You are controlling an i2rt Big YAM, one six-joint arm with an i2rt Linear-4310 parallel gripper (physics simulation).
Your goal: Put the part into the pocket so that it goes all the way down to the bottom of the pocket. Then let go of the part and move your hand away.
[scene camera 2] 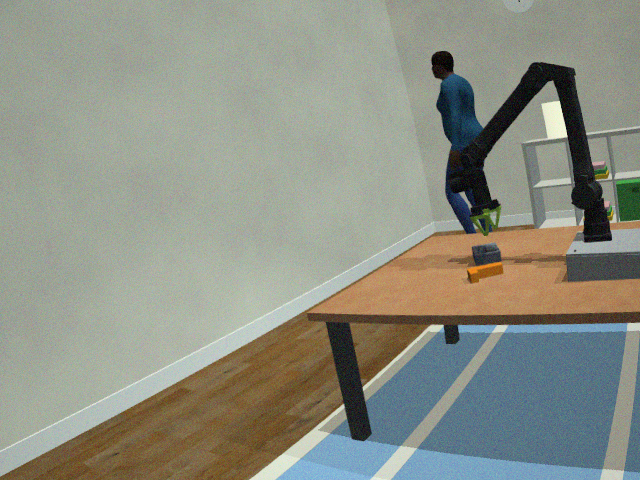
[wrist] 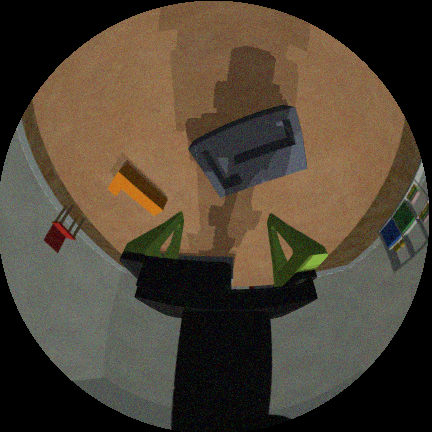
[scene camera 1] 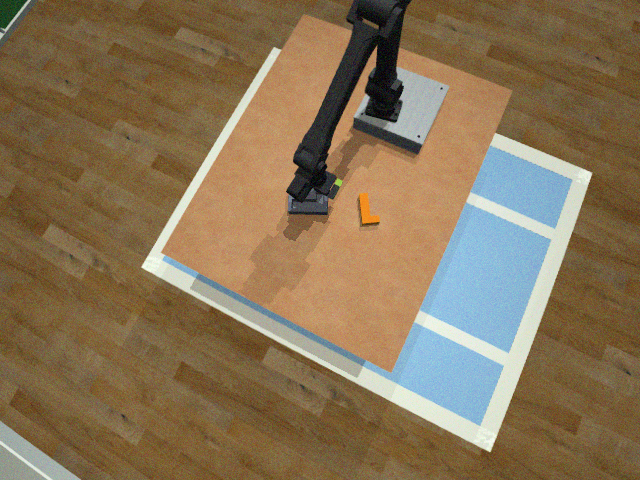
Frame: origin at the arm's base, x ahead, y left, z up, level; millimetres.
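Seen in the pictures: gripper, fingertip midpoint: [scene camera 2: 491, 232] [wrist: 225, 216] [scene camera 1: 321, 187]; arm's base at its link origin: [scene camera 2: 597, 236] [scene camera 1: 383, 108].
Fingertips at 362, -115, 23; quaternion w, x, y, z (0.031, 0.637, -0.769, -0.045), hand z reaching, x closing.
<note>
Pixels of each thing's top centre, then the offset from my fingertips to it, as dx, dy, dz. Level surfaces: height alone.
- orange L-shaped part at its top centre: [wrist: 132, 198] [scene camera 2: 485, 267] [scene camera 1: 369, 207] -2, +173, -69
- dark blue-grey block at its top centre: [wrist: 254, 155] [scene camera 2: 485, 248] [scene camera 1: 307, 199] +37, -42, -63
- brown table at its surface level: dz -99
The orange L-shaped part [scene camera 1: 364, 209] [scene camera 2: 485, 270] [wrist: 140, 196] lies flat on the table, beside and apart from the block. The dark blue-grey block [scene camera 1: 308, 209] [scene camera 2: 486, 254] [wrist: 280, 162] has the recessed pocket in its upper face. In the wrist view the pocket's long slot and its ends show dark, and the orange part is outside it. My gripper [scene camera 2: 486, 228] [wrist: 225, 216] is open and empty, with its green fingers wide apart. It hangs above the table, over the block's area, with the part to the left in the wrist view. In scene camera 1 the arm hides some of the block.
The arm stands on a grey base plate [scene camera 1: 429, 103] [scene camera 2: 594, 266] on the brown table [scene camera 1: 361, 284] [scene camera 2: 403, 299]. A person in blue [scene camera 2: 457, 103] stands behind the table. A shelf unit [scene camera 2: 532, 180] is by the back wall. A red chair [wrist: 59, 235] shows beyond the table edge.
</note>
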